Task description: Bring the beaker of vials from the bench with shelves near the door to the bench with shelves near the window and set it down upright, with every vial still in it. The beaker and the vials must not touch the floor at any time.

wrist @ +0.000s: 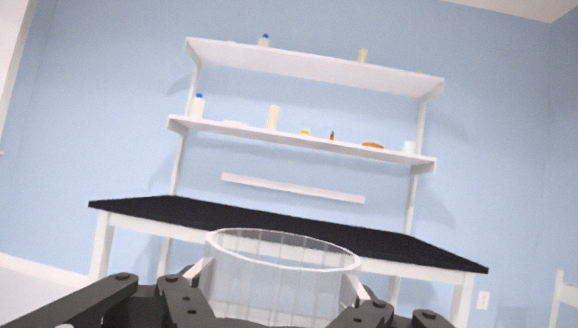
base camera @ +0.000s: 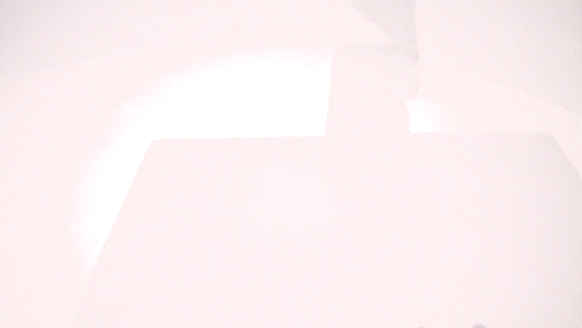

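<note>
My gripper [wrist: 277, 283] is shut on the clear glass beaker [wrist: 280, 300], one finger on each side of it, at the bottom of the wrist view. The beaker's open rim faces up and looks slightly tilted in the tilted view. Faint upright lines show through its wall; the vials cannot be told apart or counted. A bench [wrist: 230, 214] with a black top and white legs stands beyond the beaker, with shelves above. Part of its front edge is hidden behind the beaker. The frames do not make clear which bench it is. The beaker does not show in the washed-out base camera view.
The upper shelf [wrist: 320, 67] and lower shelf [wrist: 310, 140] hold bottles, jars and small dishes. A white rail [wrist: 295, 188] is on the blue wall below them. A white-framed opening [wrist: 19, 65] is at the far left. Part of white furniture [wrist: 556, 300] shows at the lower right.
</note>
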